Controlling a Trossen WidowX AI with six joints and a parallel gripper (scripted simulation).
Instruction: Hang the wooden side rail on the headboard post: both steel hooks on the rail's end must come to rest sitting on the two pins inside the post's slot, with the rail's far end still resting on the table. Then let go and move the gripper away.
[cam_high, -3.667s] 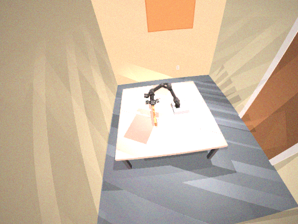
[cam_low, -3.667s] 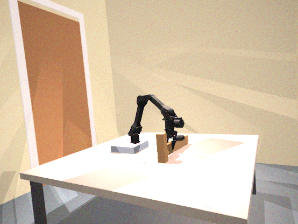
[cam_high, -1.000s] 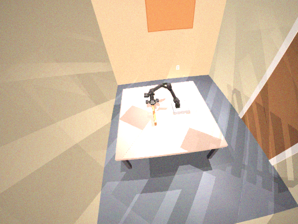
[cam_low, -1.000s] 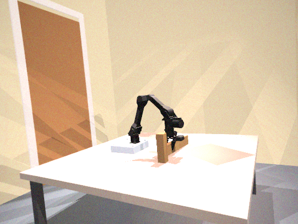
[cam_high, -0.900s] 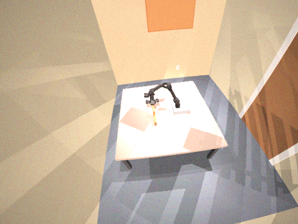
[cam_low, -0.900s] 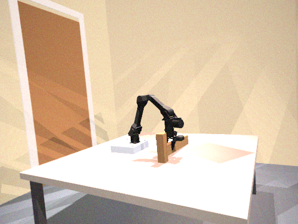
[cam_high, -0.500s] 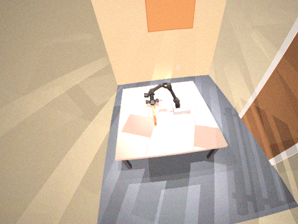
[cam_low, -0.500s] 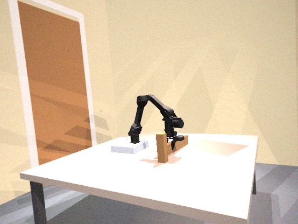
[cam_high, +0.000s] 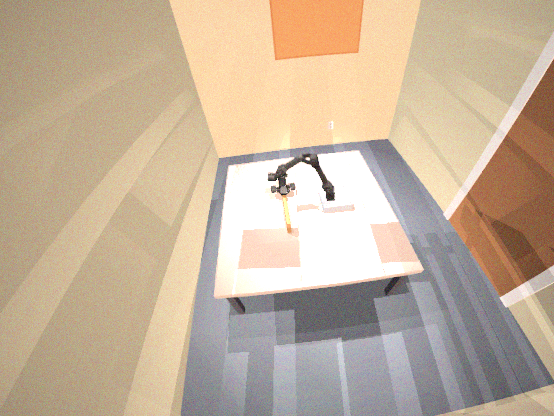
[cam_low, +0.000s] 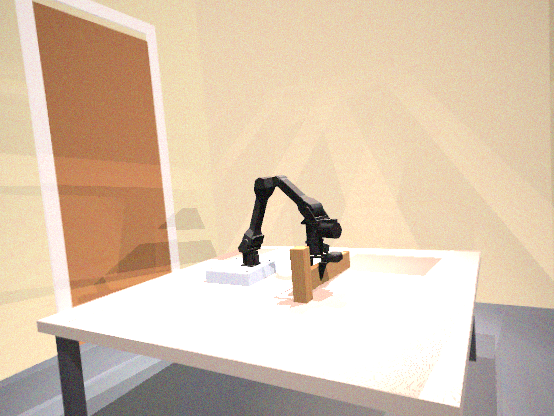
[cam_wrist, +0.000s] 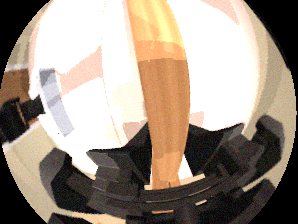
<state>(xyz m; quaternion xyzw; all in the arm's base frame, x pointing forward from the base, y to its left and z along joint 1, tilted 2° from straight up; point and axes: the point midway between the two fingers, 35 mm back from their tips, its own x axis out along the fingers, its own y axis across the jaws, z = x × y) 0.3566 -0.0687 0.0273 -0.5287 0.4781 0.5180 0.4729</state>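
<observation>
My gripper tip is now 1 cm short of the wooden headboard post, 12 cm to the left of it and 5 cm below it.
</observation>
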